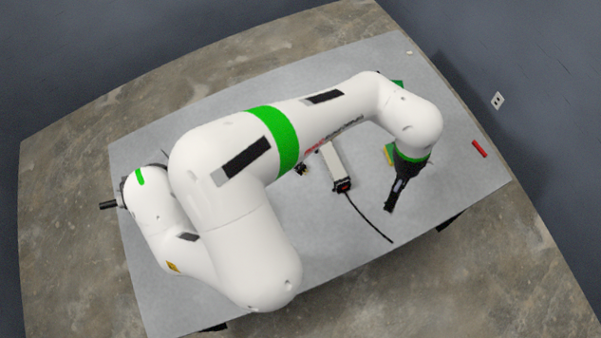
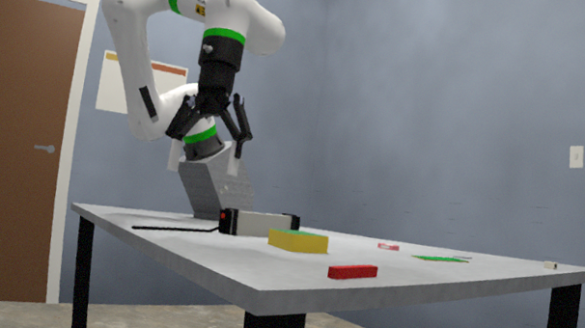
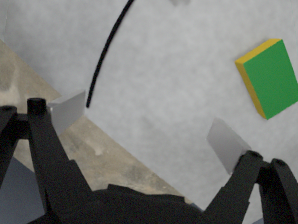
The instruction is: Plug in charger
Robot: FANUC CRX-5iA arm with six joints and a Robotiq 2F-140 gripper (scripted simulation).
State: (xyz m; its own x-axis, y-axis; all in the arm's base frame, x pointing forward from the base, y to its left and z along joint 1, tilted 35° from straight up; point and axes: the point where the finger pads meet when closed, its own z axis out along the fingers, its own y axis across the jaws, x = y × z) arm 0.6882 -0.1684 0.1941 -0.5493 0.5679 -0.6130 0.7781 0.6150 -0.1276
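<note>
Right now my hand is 25 cm to the right of the black charger, 24 cm past it and 12 cm above it. From my hand the other things lie so: flat green tile 44 cm to the left, 25 cm ahead, 14 cm below; then green-and-yellow block 17 cm to the left, 12 cm below, 12 cm ahead; then pink piece 47 cm to the left, 13 cm below, 6 cm ahead.
</note>
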